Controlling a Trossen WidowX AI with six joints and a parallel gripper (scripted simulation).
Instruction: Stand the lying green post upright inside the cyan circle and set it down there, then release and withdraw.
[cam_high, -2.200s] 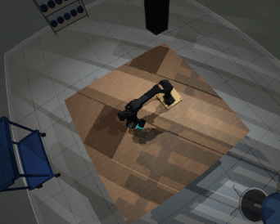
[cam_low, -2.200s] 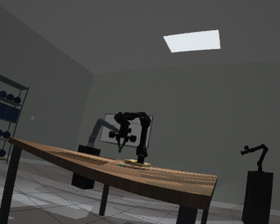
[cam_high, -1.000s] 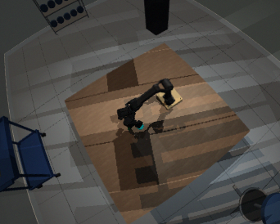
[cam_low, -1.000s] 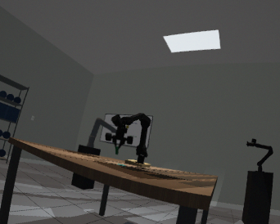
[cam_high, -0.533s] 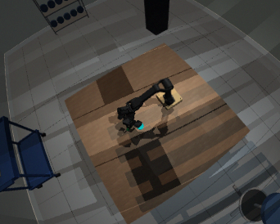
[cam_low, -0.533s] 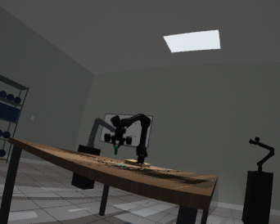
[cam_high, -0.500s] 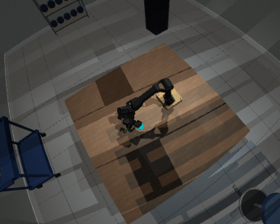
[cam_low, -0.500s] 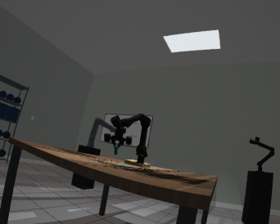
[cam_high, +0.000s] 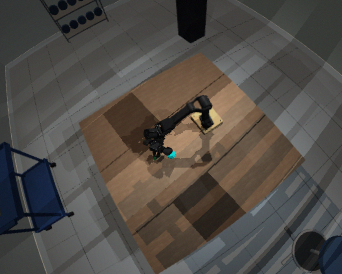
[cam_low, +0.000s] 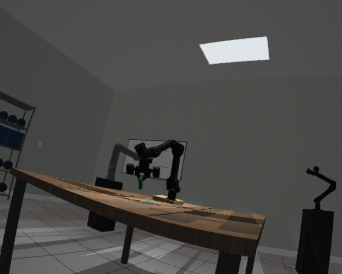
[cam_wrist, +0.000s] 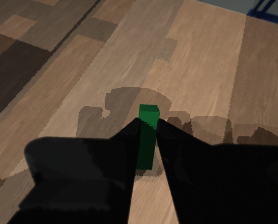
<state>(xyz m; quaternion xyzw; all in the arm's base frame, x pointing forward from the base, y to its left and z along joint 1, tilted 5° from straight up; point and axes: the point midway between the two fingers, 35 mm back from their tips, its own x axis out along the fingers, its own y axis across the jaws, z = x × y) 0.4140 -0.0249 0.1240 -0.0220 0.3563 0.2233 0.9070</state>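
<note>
The cyan circle lies 110 mm below my gripper tip, 100 mm behind it and 20 mm to the left of it. From my gripper tip the other things lie so: green post 20 mm below, 10 mm behind.
</note>
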